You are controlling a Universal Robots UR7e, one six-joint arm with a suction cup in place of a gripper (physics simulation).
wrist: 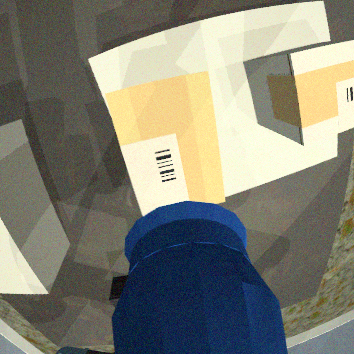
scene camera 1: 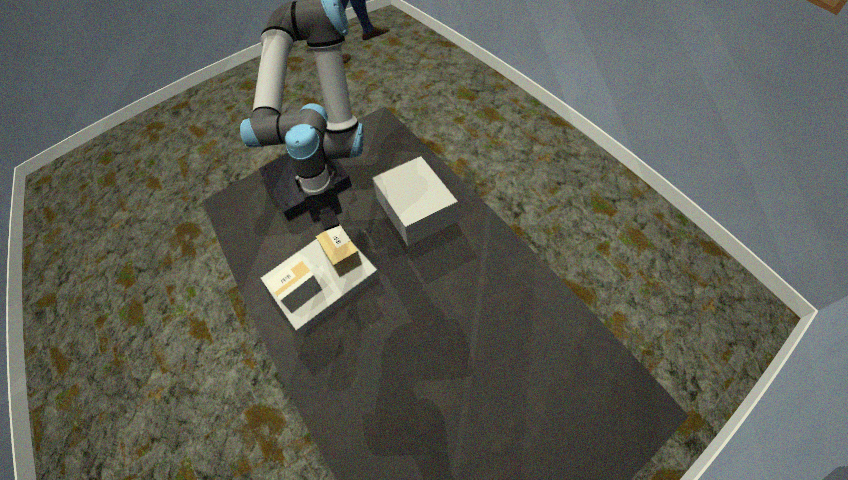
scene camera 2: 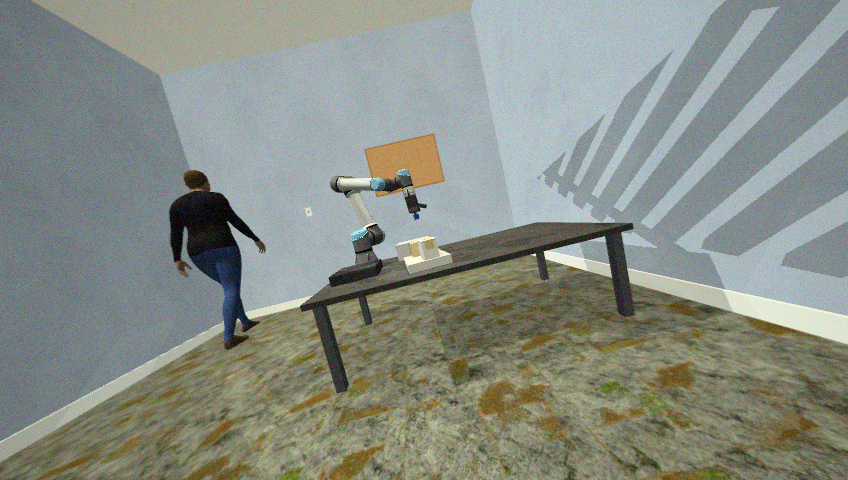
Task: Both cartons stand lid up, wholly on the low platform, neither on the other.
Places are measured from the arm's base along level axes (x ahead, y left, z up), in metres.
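Pixels of known places: hand at its tool point: (wrist: 186,251) (scene camera 2: 417,219); arm's base at its link origin: (scene camera 2: 367,263).
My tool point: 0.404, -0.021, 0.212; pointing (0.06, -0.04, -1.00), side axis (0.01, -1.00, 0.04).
Observation:
For each thing: its top centre in the pictures, then the offset to it from my tool point, as dx, dy, dz. Level surfaces: height alone.
- tan-topped carton at its top centre: (wrist: 171,152) (scene camera 1: 336,243) (scene camera 2: 419,241) -0.017, -0.006, -0.137
- low white platform at its top centre: (wrist: 240,109) (scene camera 1: 317,274) (scene camera 2: 424,256) +0.008, -0.104, -0.224
- white carton with a tan band, top centre: (wrist: 349,86) (scene camera 1: 289,278) (scene camera 2: 426,239) +0.049, -0.176, -0.120
- taller white box at its top centre: (scene camera 1: 413,189) (scene camera 2: 412,240) -0.119, +0.307, -0.152
- dark table at its surface level: dz -0.272
The tan-topped carton (scene camera 1: 337,249) (scene camera 2: 414,248) (wrist: 200,135) stands on the low white platform (scene camera 1: 334,289) (scene camera 2: 443,259) (wrist: 265,30), close to its edge on the robot's side. Its barcode label faces up; its far base edges are hidden. The white carton with a tan band (scene camera 1: 293,280) (scene camera 2: 428,248) (wrist: 317,105) stands on the platform's other end, label up. A gap separates the cartons, and neither rests on the other. My gripper (scene camera 2: 415,217) (wrist: 186,215), a blue suction cup, hangs clear above the tan-topped carton, open and holding nothing. Its cup does not show clearly in scene camera 1.
A taller white box (scene camera 1: 414,191) (scene camera 2: 402,250) (wrist: 25,200) stands apart from the platform on the dark table (scene camera 1: 505,356) (scene camera 2: 511,242). The robot's dark base (scene camera 2: 355,271) is at the table's end. A person (scene camera 2: 208,226) stands on the floor beyond it.

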